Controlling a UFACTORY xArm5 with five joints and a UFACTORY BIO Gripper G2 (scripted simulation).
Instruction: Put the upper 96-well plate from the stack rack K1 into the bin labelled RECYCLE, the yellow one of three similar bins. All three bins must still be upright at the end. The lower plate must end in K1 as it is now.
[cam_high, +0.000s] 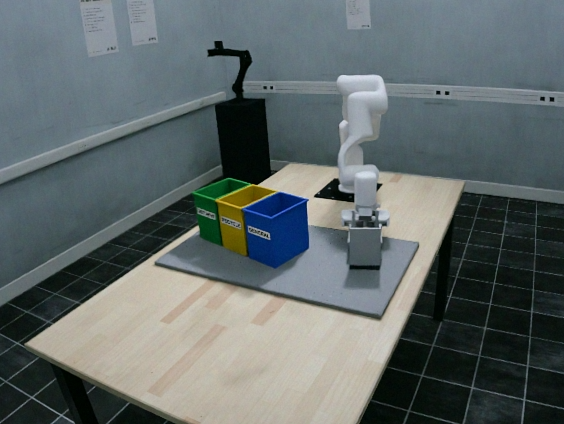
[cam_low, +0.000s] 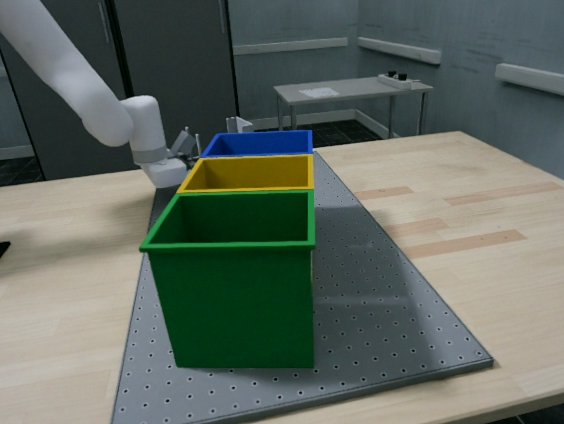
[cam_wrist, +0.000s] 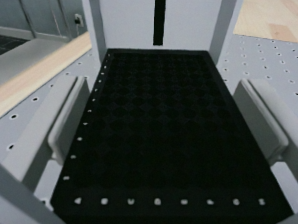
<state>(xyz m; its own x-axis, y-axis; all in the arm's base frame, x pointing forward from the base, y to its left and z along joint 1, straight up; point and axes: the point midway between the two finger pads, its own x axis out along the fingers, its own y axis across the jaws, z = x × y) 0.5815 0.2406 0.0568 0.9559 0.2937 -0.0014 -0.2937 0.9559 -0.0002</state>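
Now: the yellow recycle bin 40 mm ahead of my hand, 400 mm to the right of it and 40 mm above it. Round my hand: green bin: 530 mm to the right, 40 mm above; then blue bin: 70 mm ahead, 280 mm to the right, 40 mm above; then black 96-well plate: 20 mm ahead, 10 mm to the left, 10 mm below.
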